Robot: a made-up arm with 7 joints.
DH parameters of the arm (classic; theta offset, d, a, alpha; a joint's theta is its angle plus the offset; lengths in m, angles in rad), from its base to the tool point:
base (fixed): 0 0.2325 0.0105 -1.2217
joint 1: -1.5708 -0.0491 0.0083 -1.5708
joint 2: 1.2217 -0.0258 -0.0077 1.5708
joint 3: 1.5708 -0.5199 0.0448 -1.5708
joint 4: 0 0.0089 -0.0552 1.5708
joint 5: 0 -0.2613 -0.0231 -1.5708
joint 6: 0 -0.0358 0.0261 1.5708
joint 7: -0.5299 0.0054 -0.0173 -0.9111
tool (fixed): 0.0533 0.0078 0 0
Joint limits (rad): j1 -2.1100..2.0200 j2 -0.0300..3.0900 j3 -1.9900..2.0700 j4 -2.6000..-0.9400 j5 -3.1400..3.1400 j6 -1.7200..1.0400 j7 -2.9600..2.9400
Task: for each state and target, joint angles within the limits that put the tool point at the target. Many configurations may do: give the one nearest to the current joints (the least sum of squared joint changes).
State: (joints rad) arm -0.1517 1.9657 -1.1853 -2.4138 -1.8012 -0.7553 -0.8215
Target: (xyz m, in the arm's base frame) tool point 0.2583 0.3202 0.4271
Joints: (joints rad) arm 0.2165 2.4053 -0.4629 -2.2654 -1.8204 -0.7856 -0.7525
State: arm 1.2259 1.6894 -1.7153 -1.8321 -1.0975 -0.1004 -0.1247
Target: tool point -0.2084 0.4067 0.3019
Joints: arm 1.1519 2.0184 -1.5793 -2.2233 -1.1031 -0.1038 -0.1483
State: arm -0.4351 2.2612 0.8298 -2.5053 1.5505 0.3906 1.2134
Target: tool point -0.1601 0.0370 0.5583
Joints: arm -0.7663 2.4178 1.0461 -2.4877 1.5933 0.3961 1.2184
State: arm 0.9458 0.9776 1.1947 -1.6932 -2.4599 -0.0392 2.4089
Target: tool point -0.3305 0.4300 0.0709
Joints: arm 0.9848 0.5294 1.1278 -1.9065 -2.4960 -0.0705 2.3965
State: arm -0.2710 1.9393 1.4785 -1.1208 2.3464 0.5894 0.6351
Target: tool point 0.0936 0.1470 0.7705
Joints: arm 0.0738 2.2613 1.2481 -1.7368 2.2900 0.5786 0.6654
